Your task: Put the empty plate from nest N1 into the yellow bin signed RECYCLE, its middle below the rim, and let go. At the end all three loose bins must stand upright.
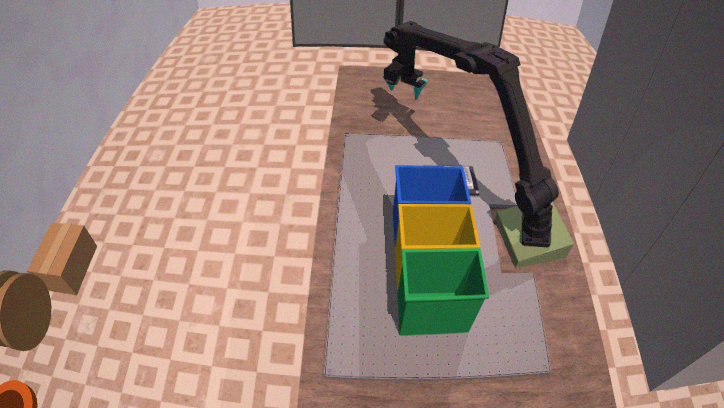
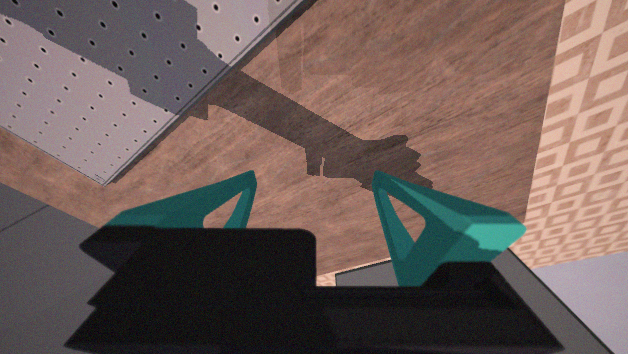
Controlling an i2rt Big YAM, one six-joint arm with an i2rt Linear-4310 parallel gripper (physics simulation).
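Places are measured from the arm's base along level axes (x ahead, y left, z up), in millimetres.
Pixels of known places: gripper, fingertip midpoint: (image 1: 404, 94) (image 2: 314, 177); arm's base at its link origin: (image 1: 536, 229).
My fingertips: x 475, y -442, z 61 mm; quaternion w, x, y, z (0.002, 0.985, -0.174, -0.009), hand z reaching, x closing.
Ahead of a thing's pixels: the offset from my fingertips to its middle. Level surfaces: height alone.
The yellow bin @(dx -185, dy +619, dz -8 mm) (image 1: 439, 226) stands upright on the perforated board, between the blue bin @(dx -152, dy +491, dz -8 mm) (image 1: 430, 184) and the green bin @(dx -218, dy +748, dz -8 mm) (image 1: 441, 316), which also stand upright. No plate shows inside the part of the yellow bin that I can see. A small light and dark item @(dx -204, dy +282, dz -78 mm) (image 1: 472, 180) shows partly behind the blue bin's right side; whether it is nest N1 or a plate I cannot tell. The RECYCLE sign does not show. My gripper (image 1: 404, 93) (image 2: 314, 177) is open with nothing between its teal fingers. It hangs above the wooden table at the far end, beyond the board and well away from the bins.
The perforated grey board @(dz -97 mm) (image 1: 430, 357) (image 2: 30, 65) lies on the wooden table @(dz -110 mm) (image 1: 455, 101) (image 2: 450, 75). The arm's base stands on a green block (image 1: 544, 254) to the right of the bins. A tall dark cabinet (image 1: 658, 152) stands on the right. The arm's shadow falls across board and table.
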